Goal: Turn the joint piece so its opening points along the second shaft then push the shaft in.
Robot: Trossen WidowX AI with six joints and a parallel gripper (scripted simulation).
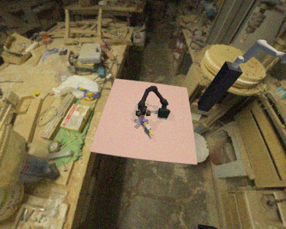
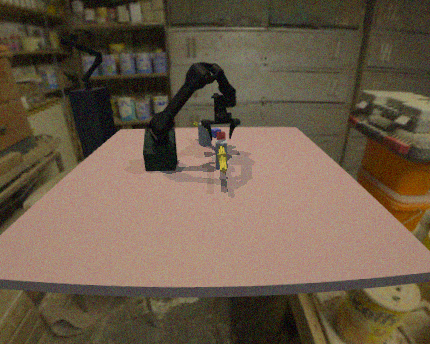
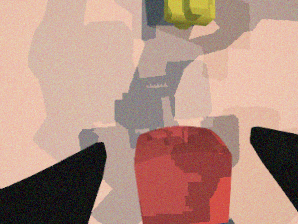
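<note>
Now: the red joint piece 2 cm to the left of my gripper tip and 1 cm above it.
</note>
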